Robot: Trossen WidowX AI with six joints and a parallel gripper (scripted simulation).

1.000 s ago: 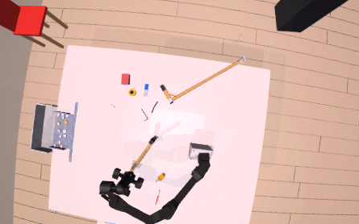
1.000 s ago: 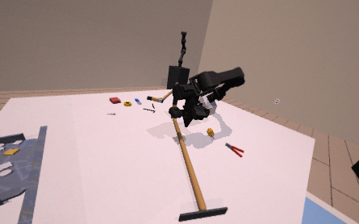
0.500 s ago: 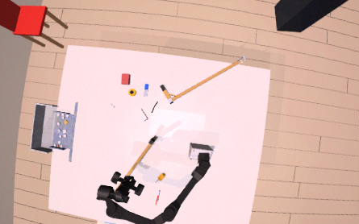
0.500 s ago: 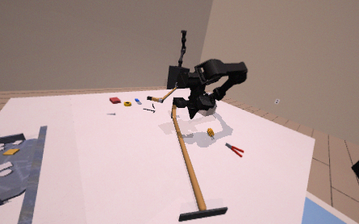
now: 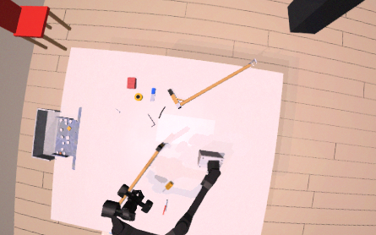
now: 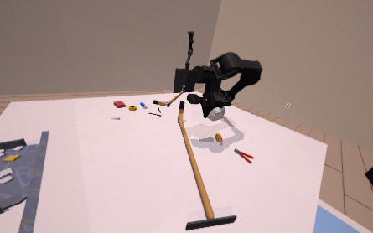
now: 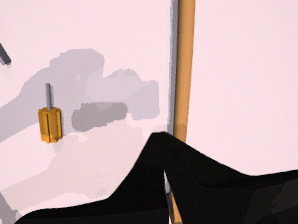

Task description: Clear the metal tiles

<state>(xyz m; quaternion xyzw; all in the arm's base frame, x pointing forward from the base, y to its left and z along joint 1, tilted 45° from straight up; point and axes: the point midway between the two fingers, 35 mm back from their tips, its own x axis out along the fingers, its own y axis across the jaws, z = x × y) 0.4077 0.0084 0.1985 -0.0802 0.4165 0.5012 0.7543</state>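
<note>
The yellow tool is 14 cm behind my gripper tip, 5 cm to the left of it and 15 cm below it. The rest, counted from my gripper tip: hex key (3 cm behind, 39 cm to the right, 16 cm below); then yellow ring (6 cm ahead, 56 cm to the right, 15 cm below); then blue-white piece (4 cm behind, 58 cm to the right, 16 cm below).
</note>
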